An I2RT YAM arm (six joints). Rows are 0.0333 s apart.
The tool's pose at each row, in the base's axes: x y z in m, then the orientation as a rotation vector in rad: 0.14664, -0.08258, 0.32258, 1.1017, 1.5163, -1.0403; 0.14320, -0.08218, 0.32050, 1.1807, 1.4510, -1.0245; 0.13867, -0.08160, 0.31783, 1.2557, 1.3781, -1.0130; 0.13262, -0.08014, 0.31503, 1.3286, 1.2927, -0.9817; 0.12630, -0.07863, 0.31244, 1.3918, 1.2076, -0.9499; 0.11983, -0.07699, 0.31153, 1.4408, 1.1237, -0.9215; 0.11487, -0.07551, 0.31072, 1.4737, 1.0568, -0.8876; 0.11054, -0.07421, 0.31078, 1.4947, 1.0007, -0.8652; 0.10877, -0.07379, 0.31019, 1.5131, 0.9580, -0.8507; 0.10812, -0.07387, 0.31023, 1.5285, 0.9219, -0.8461; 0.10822, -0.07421, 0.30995, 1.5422, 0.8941, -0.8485; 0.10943, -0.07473, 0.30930, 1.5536, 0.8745, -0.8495
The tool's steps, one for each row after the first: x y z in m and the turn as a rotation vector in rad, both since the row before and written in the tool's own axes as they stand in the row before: 0.00256, -0.00304, -0.00073, 0.0425, 0.0032, 0.0739; 0.00301, -0.00427, -0.00084, 0.0457, -0.0030, 0.0736; 0.00296, -0.00592, -0.00168, 0.0356, -0.0054, 0.0902; 0.00218, -0.00646, -0.00158, 0.0316, -0.0083, 0.0867; -0.00003, -0.00649, -0.00181, 0.0263, -0.0148, 0.0801; -0.00030, -0.00502, -0.00146, 0.0117, -0.0100, 0.0684; -0.00129, -0.00412, -0.00134, 0.0094, -0.0136, 0.0527; -0.00007, -0.00188, -0.00033, 0.0110, -0.0098, 0.0390; -0.00032, -0.00057, 0.00008, 0.0135, -0.0114, 0.0286; 0.00026, 0.00000, 0.00037, 0.0151, -0.0104, 0.0188; 0.00108, 0.00084, 0.00054, 0.0118, -0.0061, 0.0138
